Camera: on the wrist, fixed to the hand. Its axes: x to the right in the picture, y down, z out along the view.
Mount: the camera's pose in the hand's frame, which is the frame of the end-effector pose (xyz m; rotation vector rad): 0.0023 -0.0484 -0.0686 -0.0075 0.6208 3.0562
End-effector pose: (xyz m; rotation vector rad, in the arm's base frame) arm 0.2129 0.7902 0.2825 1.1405 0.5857 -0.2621
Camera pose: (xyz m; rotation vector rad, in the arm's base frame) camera 0.1707 0.8330 0.2239 0.8858 -1.0748 2.6461
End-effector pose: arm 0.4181 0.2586 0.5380 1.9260 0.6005 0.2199
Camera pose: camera 0.3768 0.3303 0.5235 -0.6847 1.9794 -1.9715
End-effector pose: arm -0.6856 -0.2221 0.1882 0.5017 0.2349 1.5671
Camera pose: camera -0.6733 -0.2058 0.1067 0.0790 0.1892 -1.5918
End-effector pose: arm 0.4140 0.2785 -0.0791 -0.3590 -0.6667 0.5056
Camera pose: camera 0.4769 0.2295 -0.1055 1.0490 -0.9810 -2.4147
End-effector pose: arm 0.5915 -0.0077 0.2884 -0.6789 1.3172 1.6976
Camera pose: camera 0.6269 -0.0688 0.2428 -0.8200 -0.7741 -0.8162
